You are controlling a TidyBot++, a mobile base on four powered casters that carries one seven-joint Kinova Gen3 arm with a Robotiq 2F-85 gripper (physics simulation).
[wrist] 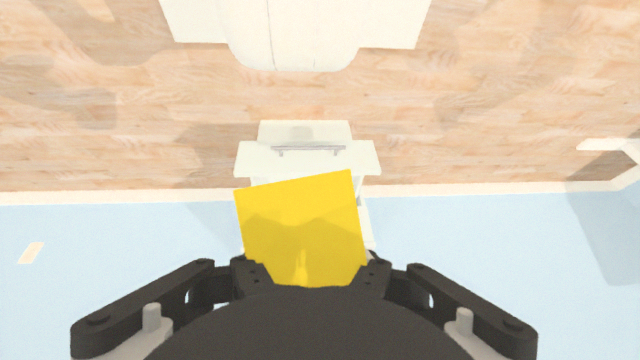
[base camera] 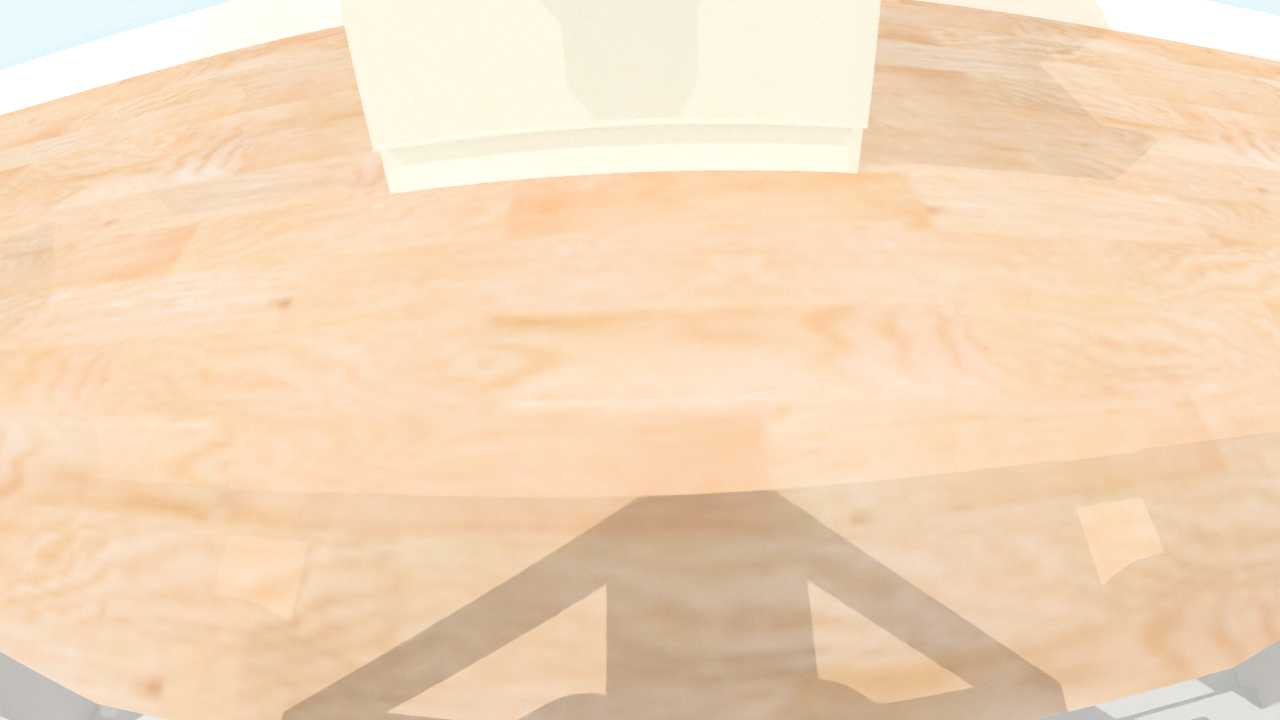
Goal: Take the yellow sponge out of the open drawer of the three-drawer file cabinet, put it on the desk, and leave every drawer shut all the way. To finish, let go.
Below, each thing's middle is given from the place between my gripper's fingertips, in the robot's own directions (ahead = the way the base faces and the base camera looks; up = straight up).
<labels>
Right now the yellow sponge (wrist: 306, 231) is 20 mm behind my hand and 10 mm above it.
</labels>
